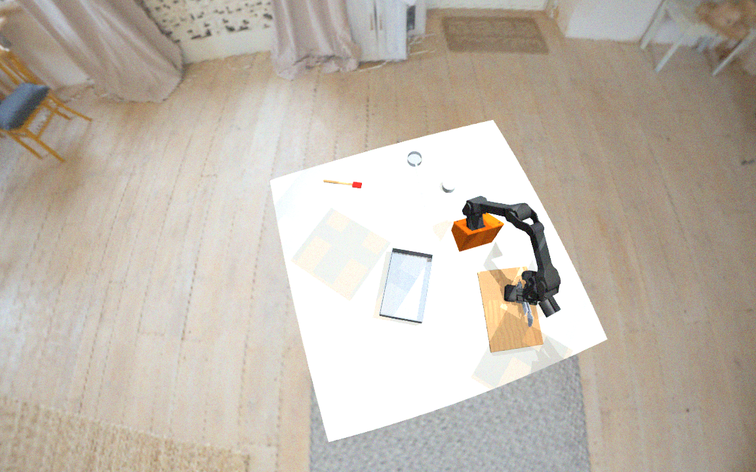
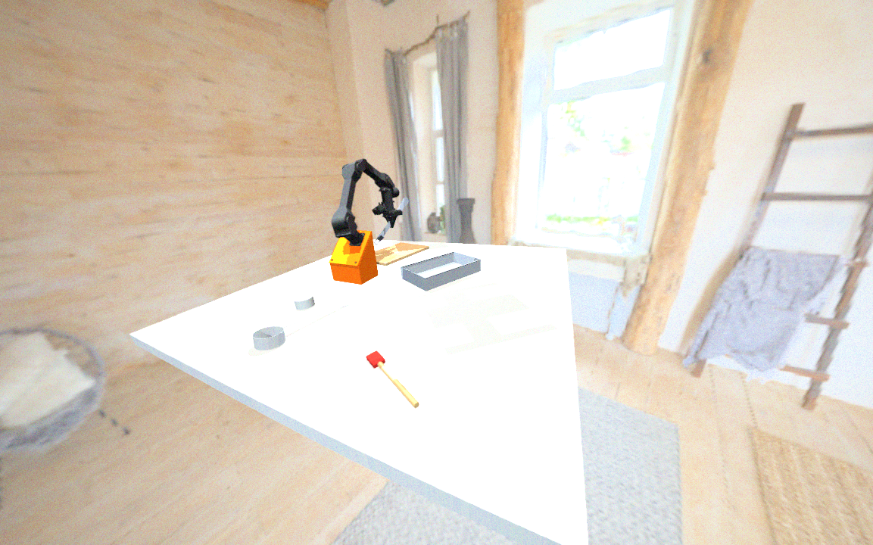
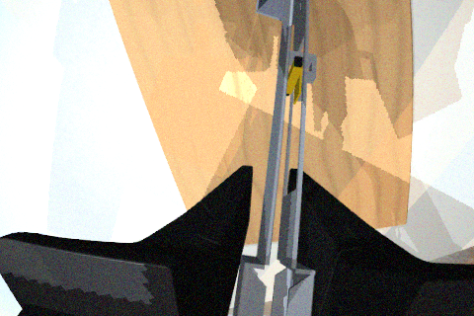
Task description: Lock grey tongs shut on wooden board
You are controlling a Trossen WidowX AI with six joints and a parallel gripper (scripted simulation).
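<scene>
Right now my gripper tip is 150 mm above the wooden board. The rest, counted from my gripper tip: roasting tin (410 mm ahead, 230 mm to the right, 130 mm below); then yellow lock piece (30 mm to the right, 20 mm behind, 10 mm below).
</scene>
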